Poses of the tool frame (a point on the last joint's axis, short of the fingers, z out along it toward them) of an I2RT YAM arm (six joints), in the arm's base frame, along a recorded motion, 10 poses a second.
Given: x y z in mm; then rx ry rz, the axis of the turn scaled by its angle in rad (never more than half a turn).
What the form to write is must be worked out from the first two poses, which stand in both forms.
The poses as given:
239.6 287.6 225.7 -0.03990 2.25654 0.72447
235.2 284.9 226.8 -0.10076 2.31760 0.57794
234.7 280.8 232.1 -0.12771 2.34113 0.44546
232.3 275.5 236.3 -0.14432 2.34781 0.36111
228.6 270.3 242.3 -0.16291 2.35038 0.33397
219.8 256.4 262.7 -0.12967 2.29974 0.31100
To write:
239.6 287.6 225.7 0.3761 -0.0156 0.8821 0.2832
235.2 284.9 226.8 0.3667 -0.0392 0.9019 0.2249
234.7 280.8 232.1 0.3686 -0.0497 0.9119 0.1735
232.3 275.5 236.3 0.3718 -0.0563 0.9159 0.1409
228.6 270.3 242.3 0.3719 -0.0636 0.9169 0.1303
219.8 256.4 262.7 0.3974 -0.0512 0.9080 0.1228

